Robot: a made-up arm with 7 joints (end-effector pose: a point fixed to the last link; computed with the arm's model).
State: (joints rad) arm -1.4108 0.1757 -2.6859 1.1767 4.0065 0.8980 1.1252
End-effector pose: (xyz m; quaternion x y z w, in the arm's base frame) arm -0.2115 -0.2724 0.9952 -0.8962 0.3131 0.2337 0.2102
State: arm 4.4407 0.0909 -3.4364 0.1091 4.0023 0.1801 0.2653
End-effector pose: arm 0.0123 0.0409 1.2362 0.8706 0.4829 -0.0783 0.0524
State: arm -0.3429 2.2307 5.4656 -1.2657 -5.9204 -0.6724 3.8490
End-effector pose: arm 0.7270 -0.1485 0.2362 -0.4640 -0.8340 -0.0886 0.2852
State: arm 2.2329 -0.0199 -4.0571 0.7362 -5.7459 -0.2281 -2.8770
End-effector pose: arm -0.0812 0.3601 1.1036 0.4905 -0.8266 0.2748 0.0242
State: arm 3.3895 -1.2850 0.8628 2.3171 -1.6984 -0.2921 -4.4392
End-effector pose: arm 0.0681 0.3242 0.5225 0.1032 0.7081 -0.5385 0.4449
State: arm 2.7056 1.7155 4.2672 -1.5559 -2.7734 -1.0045 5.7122
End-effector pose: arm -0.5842 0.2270 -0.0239 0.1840 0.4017 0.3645 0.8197
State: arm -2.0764 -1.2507 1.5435 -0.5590 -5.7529 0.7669 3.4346
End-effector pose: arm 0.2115 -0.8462 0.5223 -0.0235 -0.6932 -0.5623 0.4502
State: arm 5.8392 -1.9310 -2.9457 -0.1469 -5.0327 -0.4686 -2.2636
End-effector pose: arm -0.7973 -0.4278 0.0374 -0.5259 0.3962 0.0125 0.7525
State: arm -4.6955 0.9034 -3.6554 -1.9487 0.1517 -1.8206 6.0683
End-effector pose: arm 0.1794 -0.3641 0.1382 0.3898 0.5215 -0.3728 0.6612
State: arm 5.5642 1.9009 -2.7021 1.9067 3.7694 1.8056 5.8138
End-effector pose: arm 0.2228 0.4004 0.5776 0.6976 0.1119 -0.7073 0.0257
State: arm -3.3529 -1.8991 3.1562 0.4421 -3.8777 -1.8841 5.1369
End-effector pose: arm 0.6585 0.1799 -0.1893 -0.0347 0.5906 -0.4355 0.6785
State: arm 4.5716 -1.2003 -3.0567 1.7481 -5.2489 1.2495 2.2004
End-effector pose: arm -0.0313 -0.4554 -0.0386 -0.2281 0.5282 -0.5599 0.5961
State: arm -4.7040 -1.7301 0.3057 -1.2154 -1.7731 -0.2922 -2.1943
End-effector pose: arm 0.1078 0.5182 -0.2834 0.0477 0.1091 -0.9045 0.4096
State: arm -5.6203 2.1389 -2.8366 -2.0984 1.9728 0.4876 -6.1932
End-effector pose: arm -0.1603 -0.0109 -0.1568 0.5757 0.0808 0.4217 0.6959
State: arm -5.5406 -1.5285 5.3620 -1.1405 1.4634 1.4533 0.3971
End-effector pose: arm -0.7358 0.1264 0.1205 -0.9361 0.0273 -0.2719 0.2213
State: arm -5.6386 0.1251 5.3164 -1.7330 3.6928 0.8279 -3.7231
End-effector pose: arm -0.4544 -0.1826 0.6155 -0.4005 0.1345 -0.9063 0.0071
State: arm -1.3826 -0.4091 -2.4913 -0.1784 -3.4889 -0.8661 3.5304
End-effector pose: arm -0.0215 -0.3393 1.1531 -0.2622 0.8108 0.4099 0.3253
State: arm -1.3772 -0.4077 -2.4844 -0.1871 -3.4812 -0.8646 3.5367
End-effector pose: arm -0.0199 -0.3352 1.1547 -0.2517 0.8174 0.4063 0.3215
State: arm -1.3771 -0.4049 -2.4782 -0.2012 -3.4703 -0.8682 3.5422
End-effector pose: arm -0.0144 -0.3283 1.1570 -0.2425 0.8239 0.4029 0.3162
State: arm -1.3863 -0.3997 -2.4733 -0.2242 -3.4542 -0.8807 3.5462
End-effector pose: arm -0.0026 -0.3166 1.1603 -0.2359 0.8301 0.4000 0.3085
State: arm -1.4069 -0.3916 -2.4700 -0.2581 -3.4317 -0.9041 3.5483
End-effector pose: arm 0.0163 -0.2984 1.1645 -0.2325 0.8362 0.3972 0.2982
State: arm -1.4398 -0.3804 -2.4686 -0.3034 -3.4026 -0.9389 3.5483
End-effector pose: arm 0.0416 -0.2722 1.1689 -0.2332 0.8420 0.3937 0.2857
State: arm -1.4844 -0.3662 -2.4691 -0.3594 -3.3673 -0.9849 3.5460
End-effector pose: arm 0.0710 -0.2369 1.1723 -0.2384 0.8474 0.3887 0.2719
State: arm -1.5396 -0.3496 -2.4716 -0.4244 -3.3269 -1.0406 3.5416
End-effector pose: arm 0.1010 -0.1927 1.1735 -0.2486 0.8521 0.3815 0.2582
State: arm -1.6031 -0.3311 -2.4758 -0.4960 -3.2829 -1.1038 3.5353
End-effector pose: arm 0.1279 -0.1403 1.1715 -0.2640 0.8555 0.3715 0.2458
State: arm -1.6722 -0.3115 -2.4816 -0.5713 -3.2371 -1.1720 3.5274
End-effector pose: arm 0.1482 -0.0821 1.1655 -0.2846 0.8569 0.3592 0.2360
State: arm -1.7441 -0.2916 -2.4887 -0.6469 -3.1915 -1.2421 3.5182
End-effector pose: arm 0.1596 -0.0218 1.1555 -0.3098 0.8557 0.3452 0.2295
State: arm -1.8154 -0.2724 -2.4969 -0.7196 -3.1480 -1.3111 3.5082
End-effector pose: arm 0.1615 0.0367 1.1422 -0.3383 0.8514 0.3309 0.2263
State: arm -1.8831 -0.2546 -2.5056 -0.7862 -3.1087 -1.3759 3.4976
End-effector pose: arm 0.1551 0.0895 1.1269 -0.3686 0.8439 0.3176 0.2260
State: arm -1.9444 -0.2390 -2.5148 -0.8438 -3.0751 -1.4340 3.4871
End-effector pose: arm 0.1429 0.1339 1.1113 -0.3986 0.8338 0.3065 0.2277
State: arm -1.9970 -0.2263 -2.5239 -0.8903 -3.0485 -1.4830 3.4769
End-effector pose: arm 0.1281 0.1683 1.0971 -0.4263 0.8221 0.2987 0.2305
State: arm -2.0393 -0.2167 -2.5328 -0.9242 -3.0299 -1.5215 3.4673
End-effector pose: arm 0.1134 0.1927 1.0858 -0.4503 0.8100 0.2944 0.2332
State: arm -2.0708 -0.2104 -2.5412 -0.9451 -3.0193 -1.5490 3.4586
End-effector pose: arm 0.1012 0.2076 1.0783 -0.4694 0.7986 0.2939 0.2355
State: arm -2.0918 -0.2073 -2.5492 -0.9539 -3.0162 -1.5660 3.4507
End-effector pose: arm 0.0924 0.2143 1.0749 -0.4837 0.7886 0.2967 0.2369
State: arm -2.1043 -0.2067 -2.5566 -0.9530 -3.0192 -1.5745 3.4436
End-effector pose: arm 0.0871 0.2151 1.0750 -0.4939 0.7800 0.3021 0.2374
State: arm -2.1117 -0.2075 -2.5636 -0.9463 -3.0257 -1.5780 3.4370
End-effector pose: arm 0.0840 0.2123 1.0770 -0.5015 0.7724 0.3090 0.2375
